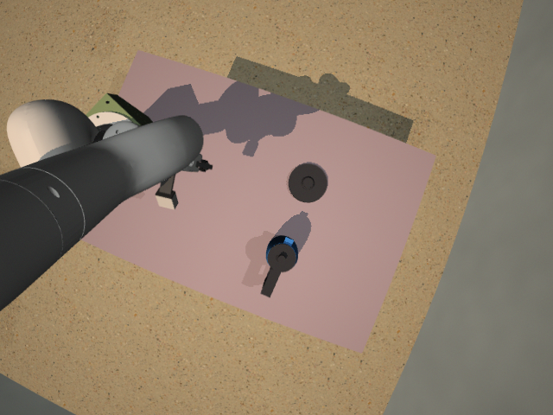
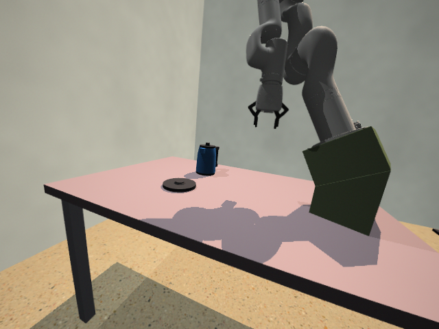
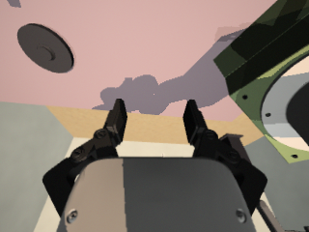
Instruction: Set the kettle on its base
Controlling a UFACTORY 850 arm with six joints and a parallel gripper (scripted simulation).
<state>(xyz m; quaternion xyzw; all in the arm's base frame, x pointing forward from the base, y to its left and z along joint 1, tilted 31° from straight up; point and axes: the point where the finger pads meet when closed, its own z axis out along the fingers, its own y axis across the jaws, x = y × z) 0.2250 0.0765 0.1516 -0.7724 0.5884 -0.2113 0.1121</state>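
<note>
The blue kettle lies 35 cm ahead of my hand, 19 cm to the right of it and 22 cm below it. The rest, counted from my hand: round black base 33 cm ahead, 12 cm to the left, 30 cm below.
</note>
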